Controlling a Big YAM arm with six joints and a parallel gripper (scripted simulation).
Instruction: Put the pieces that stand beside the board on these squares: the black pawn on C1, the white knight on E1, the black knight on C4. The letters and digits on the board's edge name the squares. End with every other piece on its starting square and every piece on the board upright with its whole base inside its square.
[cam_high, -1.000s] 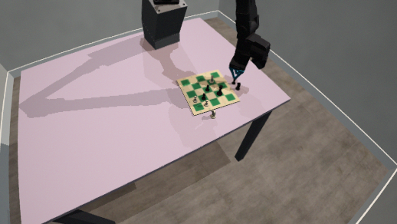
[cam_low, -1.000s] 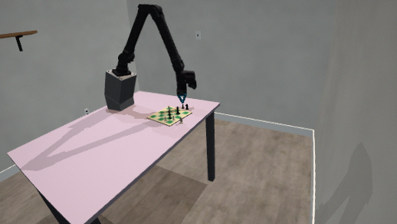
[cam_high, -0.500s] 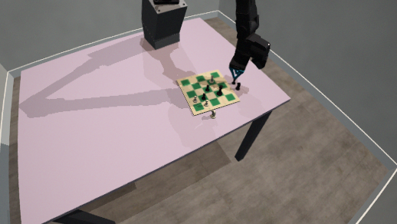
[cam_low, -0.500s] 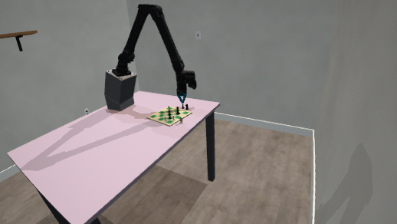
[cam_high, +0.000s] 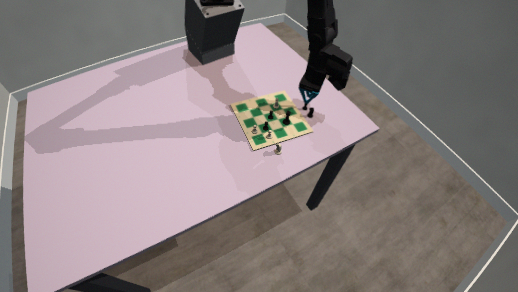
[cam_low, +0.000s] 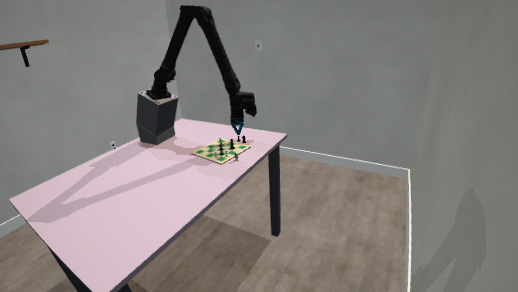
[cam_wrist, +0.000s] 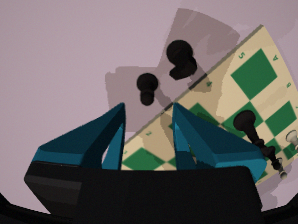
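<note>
Now: hand 40 mm above the black knight and 30 mm short of it. From my hand the other things lie so: white knight (160 mm to the right, 150 mm ahead, 40 mm below); then chessboard (140 mm to the right, 50 mm below, 10 mm ahead).
</note>
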